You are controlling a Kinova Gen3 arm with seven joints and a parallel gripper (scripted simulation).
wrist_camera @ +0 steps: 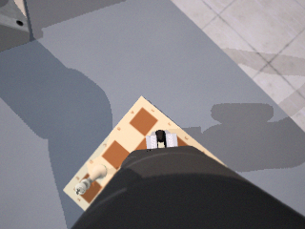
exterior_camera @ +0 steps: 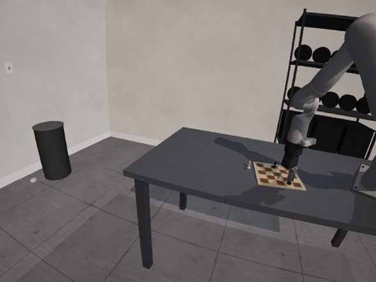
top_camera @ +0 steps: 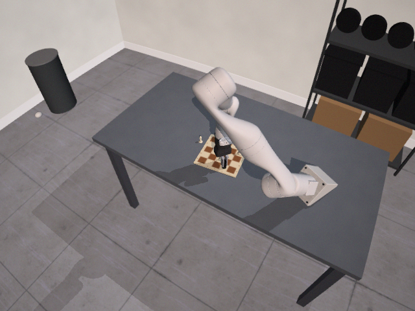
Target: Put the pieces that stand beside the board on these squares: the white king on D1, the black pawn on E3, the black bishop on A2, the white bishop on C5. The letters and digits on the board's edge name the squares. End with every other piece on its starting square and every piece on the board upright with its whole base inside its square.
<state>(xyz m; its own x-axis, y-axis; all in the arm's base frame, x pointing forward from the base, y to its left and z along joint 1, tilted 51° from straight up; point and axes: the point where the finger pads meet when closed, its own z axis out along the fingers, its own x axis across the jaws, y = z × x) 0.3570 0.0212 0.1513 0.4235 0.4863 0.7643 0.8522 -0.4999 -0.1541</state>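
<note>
Now: hand 1 cm above the black bishop. Round my hand: chessboard 6 cm to the right, 6 cm ahead, 4 cm below; white king 12 cm to the right; black pawn 13 cm to the right, 8 cm ahead, 2 cm below.
</note>
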